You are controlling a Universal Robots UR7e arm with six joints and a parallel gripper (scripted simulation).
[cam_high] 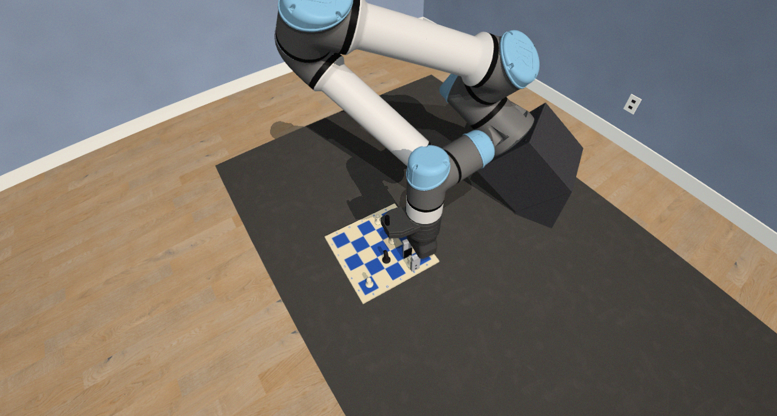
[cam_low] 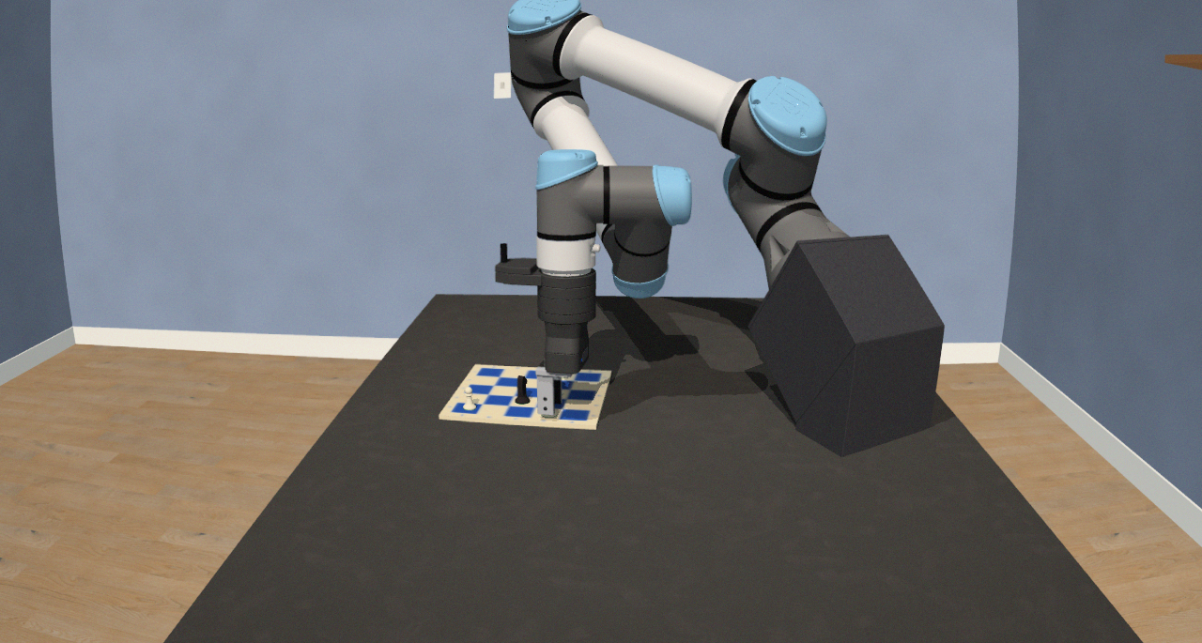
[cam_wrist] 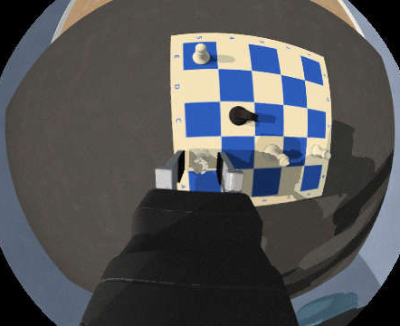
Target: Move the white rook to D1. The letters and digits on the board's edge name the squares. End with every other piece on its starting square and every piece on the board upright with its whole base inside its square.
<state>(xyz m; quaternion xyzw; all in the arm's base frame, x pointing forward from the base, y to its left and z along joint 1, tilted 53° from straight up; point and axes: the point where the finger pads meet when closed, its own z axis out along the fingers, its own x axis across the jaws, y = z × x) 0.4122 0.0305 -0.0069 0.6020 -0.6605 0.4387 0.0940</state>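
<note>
Now: hand 1 cm above the white rook. From my hand the other things lie so: black piece (5 cm to the right, 4 cm ahead, 1 cm below); then blue-and-cream chessboard (9 cm to the right, 3 cm below, 3 cm ahead).
</note>
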